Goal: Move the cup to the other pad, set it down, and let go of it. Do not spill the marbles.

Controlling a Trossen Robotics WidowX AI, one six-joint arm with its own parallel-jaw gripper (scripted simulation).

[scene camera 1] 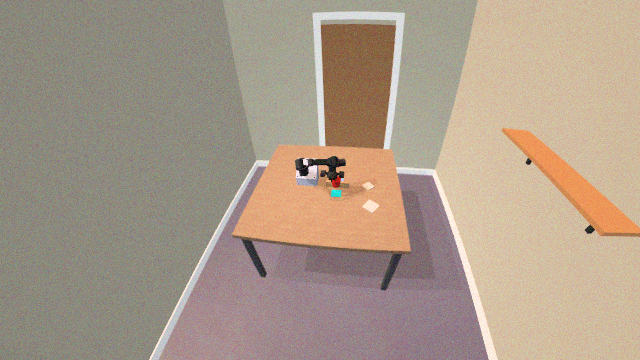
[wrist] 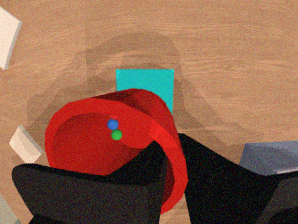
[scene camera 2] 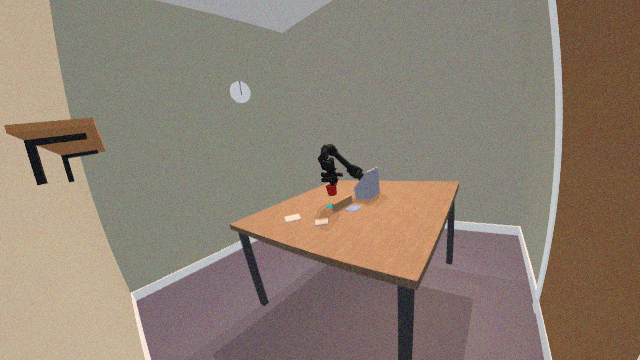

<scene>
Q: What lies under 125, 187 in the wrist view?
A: The gripper.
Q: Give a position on a cyan pad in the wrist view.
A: At 160, 81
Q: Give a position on a red cup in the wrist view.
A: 77, 139
</scene>
